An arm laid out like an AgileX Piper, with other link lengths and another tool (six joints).
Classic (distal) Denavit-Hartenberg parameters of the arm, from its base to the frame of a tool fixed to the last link. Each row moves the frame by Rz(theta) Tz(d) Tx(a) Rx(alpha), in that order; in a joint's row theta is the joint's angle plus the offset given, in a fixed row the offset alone. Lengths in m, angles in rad.
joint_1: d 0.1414  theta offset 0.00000  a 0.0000  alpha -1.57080
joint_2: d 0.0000  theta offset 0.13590  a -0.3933  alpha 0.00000
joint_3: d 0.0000  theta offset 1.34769  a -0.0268  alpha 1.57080
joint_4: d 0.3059  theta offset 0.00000  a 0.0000  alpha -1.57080
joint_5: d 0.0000  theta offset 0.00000  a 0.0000  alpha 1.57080
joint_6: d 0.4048  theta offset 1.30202  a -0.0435  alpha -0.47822
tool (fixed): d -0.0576  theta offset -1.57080  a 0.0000  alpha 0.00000
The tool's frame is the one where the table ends.
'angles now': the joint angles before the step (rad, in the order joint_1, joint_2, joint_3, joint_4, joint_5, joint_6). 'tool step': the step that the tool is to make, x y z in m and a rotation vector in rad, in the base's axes. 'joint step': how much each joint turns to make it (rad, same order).
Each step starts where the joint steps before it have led.
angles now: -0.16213 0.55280 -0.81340 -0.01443 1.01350 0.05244
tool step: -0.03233 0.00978 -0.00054 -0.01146 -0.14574 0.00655
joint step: 0.00000 -0.22161 0.10467 0.01443 -0.02874 -0.00117
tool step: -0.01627 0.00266 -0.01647 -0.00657 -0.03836 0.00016
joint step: -0.00004 -0.10738 0.06707 0.00004 0.00140 -0.00037
